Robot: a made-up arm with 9 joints. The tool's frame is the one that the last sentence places.
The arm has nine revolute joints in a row. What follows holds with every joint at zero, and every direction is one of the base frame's.
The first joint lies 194 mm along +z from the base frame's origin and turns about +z.
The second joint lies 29 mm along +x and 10 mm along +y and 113 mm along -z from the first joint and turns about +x.
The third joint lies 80 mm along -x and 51 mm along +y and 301 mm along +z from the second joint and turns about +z.
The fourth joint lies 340 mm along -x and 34 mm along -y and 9 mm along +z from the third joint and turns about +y.
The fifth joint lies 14 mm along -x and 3 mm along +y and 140 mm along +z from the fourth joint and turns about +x.
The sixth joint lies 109 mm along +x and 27 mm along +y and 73 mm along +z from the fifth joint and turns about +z.
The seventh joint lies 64 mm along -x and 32 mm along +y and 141 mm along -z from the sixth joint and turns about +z.
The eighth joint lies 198 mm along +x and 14 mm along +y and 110 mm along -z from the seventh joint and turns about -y.
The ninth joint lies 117 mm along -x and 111 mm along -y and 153 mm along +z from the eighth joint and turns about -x.
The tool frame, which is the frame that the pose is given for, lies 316 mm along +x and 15 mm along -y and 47 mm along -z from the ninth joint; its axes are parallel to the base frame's.
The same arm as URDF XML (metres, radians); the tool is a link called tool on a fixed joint. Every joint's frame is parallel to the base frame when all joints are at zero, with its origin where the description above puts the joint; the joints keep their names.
<robot name="arm">
  <joint name="tool_joint" type="fixed">
    <parent link="link9"/>
    <child link="tool"/>
    <origin xyz="0.3160 -0.0150 -0.0470"/>
  </joint>
  <joint name="joint 9" type="continuous">
    <parent link="link8"/>
    <child link="link9"/>
    <origin xyz="-0.1170 -0.1110 0.1530"/>
    <axis xyz="-1 0 0"/>
  </joint>
  <joint name="joint 8" type="continuous">
    <parent link="link7"/>
    <child link="link8"/>
    <origin xyz="0.1980 0.0140 -0.1100"/>
    <axis xyz="0 -1 0"/>
  </joint>
  <joint name="joint 7" type="continuous">
    <parent link="link6"/>
    <child link="link7"/>
    <origin xyz="-0.0640 0.0320 -0.1410"/>
    <axis xyz="0 0 1"/>
  </joint>
  <joint name="joint 6" type="continuous">
    <parent link="link5"/>
    <child link="link6"/>
    <origin xyz="0.1090 0.0270 0.0730"/>
    <axis xyz="0 0 1"/>
  </joint>
  <joint name="joint 5" type="continuous">
    <parent link="link4"/>
    <child link="link5"/>
    <origin xyz="-0.0140 0.0030 0.1400"/>
    <axis xyz="1 0 0"/>
  </joint>
  <joint name="joint 4" type="continuous">
    <parent link="link3"/>
    <child link="link4"/>
    <origin xyz="-0.3400 -0.0340 0.0090"/>
    <axis xyz="0 1 0"/>
  </joint>
  <joint name="joint 3" type="continuous">
    <parent link="link2"/>
    <child link="link3"/>
    <origin xyz="-0.0800 0.0510 0.3010"/>
    <axis xyz="0 0 1"/>
  </joint>
  <joint name="joint 2" type="continuous">
    <parent link="link1"/>
    <child link="link2"/>
    <origin xyz="0.0290 0.0100 -0.1130"/>
    <axis xyz="1 0 0"/>
  </joint>
  <joint name="joint 1" type="continuous">
    <parent link="base_link"/>
    <child link="link1"/>
    <origin xyz="0.0000 0.0000 0.1940"/>
    <axis xyz="0 0 1"/>
  </joint>
  <link name="base_link"/>
  <link name="link1"/>
  <link name="link2"/>
  <link name="link3"/>
  <link name="link4"/>
  <link name="link5"/>
  <link name="link6"/>
  <link name="link7"/>
  <link name="link8"/>
  <link name="link9"/>
  <link name="tool"/>
</robot>

